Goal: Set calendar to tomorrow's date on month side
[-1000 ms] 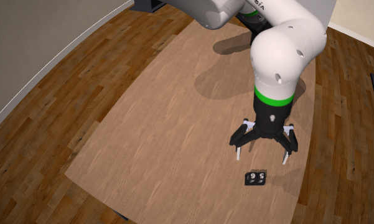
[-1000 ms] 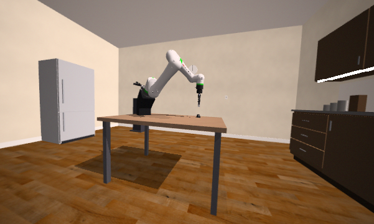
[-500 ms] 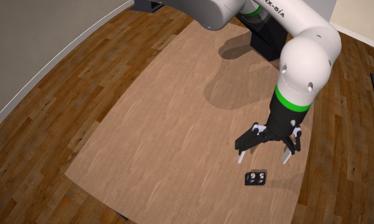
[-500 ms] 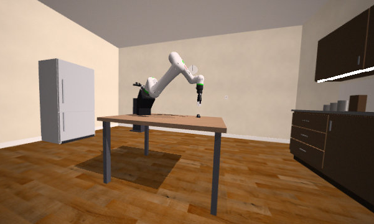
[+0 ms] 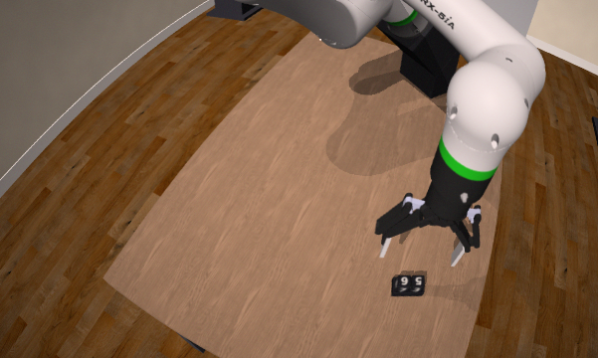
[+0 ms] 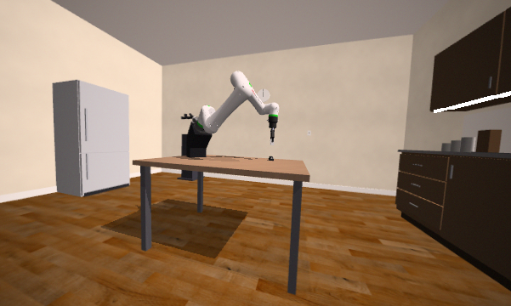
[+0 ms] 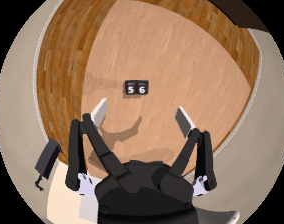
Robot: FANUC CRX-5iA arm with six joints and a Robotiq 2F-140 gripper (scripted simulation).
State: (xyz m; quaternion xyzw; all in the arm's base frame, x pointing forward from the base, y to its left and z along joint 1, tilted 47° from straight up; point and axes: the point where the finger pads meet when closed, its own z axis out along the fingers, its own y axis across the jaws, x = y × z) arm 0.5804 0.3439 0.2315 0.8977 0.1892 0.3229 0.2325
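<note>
Right now the black tray is 15 cm below my hand, 2 cm to the left of it and 1 cm behind it.
</note>
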